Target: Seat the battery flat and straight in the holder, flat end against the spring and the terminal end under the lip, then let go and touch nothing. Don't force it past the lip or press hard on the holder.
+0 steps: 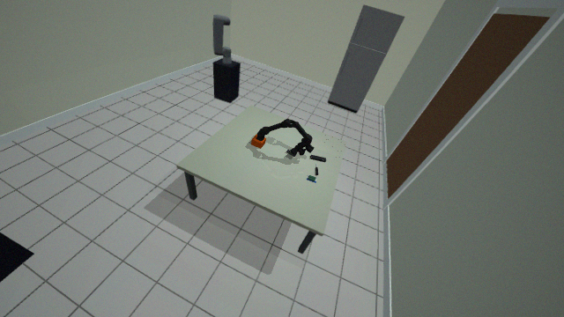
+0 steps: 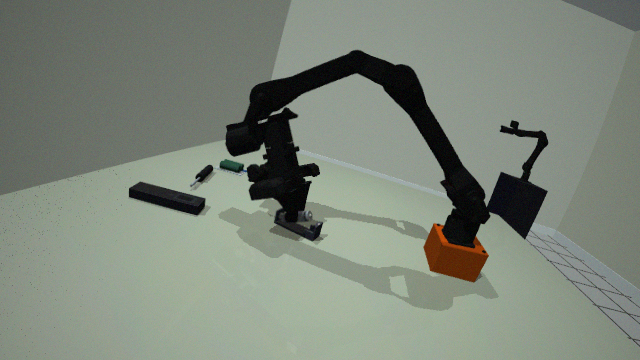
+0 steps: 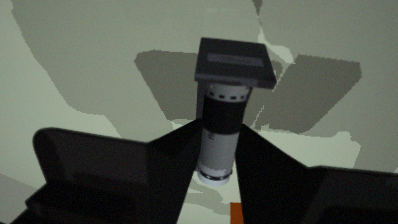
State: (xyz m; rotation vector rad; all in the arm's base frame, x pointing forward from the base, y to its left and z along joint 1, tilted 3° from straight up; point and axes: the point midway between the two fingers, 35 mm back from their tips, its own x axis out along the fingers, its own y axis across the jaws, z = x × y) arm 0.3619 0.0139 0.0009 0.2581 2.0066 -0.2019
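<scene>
Right now my gripper tip is 10 mm below the black-and-white battery. Round my gripper tip: small screwdriver (280 mm ahead, 90 mm to the right, 10 mm below); long black bar (270 mm ahead, 70 mm to the left, 10 mm below).
</scene>
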